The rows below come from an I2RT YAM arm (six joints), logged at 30 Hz.
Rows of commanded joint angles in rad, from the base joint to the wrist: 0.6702, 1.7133, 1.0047, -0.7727, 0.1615, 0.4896; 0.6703, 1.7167, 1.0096, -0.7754, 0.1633, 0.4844; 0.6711, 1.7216, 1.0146, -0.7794, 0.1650, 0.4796; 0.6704, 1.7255, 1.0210, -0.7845, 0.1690, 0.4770; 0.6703, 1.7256, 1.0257, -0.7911, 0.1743, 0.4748; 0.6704, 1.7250, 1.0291, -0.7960, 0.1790, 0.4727; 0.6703, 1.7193, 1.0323, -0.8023, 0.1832, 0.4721; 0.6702, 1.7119, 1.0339, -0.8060, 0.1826, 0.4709; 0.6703, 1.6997, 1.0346, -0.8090, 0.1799, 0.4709; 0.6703, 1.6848, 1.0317, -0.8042, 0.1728, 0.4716; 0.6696, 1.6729, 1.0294, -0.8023, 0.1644, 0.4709; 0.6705, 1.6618, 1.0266, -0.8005, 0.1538, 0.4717; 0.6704, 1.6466, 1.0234, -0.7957, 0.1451, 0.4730; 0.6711, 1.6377, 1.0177, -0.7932, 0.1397, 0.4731; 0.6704, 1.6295, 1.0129, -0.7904, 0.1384, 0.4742; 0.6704, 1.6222, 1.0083, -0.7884, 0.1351, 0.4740; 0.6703, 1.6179, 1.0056, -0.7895, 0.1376, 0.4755; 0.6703, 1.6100, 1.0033, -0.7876, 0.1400, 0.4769; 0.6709, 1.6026, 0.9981, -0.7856, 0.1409, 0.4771; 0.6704, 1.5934, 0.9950, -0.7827, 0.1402, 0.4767; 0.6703, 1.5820, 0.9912, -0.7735, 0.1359, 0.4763; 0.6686, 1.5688, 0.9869, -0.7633, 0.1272, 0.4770; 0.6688, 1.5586, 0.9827, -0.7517, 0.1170, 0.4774; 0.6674, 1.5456, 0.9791, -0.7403, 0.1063, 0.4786
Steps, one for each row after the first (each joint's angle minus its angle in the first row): 0.0001, 0.0034, 0.0049, -0.0027, 0.0018, -0.0052; 0.0009, 0.0083, 0.0099, -0.0067, 0.0035, -0.0100; 0.0002, 0.0122, 0.0163, -0.0118, 0.0075, -0.0126; 0.0001, 0.0123, 0.0210, -0.0184, 0.0128, -0.0148; 0.0002, 0.0117, 0.0244, -0.0233, 0.0175, -0.0169; 0.0001, 0.0060, 0.0276, -0.0296, 0.0217, -0.0175; 0.0000, -0.0014, 0.0292, -0.0333, 0.0211, -0.0187; 0.0001, -0.0136, 0.0299, -0.0363, 0.0184, -0.0187; 0.0001, -0.0285, 0.0270, -0.0315, 0.0113, -0.0180; -0.0006, -0.0404, 0.0247, -0.0296, 0.0029, -0.0187; 0.0003, -0.0515, 0.0219, -0.0278, -0.0077, -0.0179; 0.0002, -0.0667, 0.0187, -0.0230, -0.0164, -0.0166; 0.0009, -0.0756, 0.0130, -0.0205, -0.0218, -0.0165; 0.0002, -0.0838, 0.0082, -0.0177, -0.0231, -0.0154; 0.0002, -0.0911, 0.0036, -0.0157, -0.0264, -0.0156; 0.0001, -0.0954, 0.0009, -0.0168, -0.0239, -0.0141; 0.0001, -0.1033, -0.0014, -0.0149, -0.0215, -0.0127; 0.0007, -0.1107, -0.0066, -0.0129, -0.0206, -0.0125; 0.0002, -0.1199, -0.0097, -0.0100, -0.0213, -0.0129; 0.0001, -0.1313, -0.0135, -0.0008, -0.0256, -0.0133; -0.0016, -0.1445, -0.0178, 0.0094, -0.0343, -0.0126; -0.0014, -0.1547, -0.0220, 0.0210, -0.0445, -0.0122; -0.0028, -0.1677, -0.0256, 0.0324, -0.0552, -0.0110
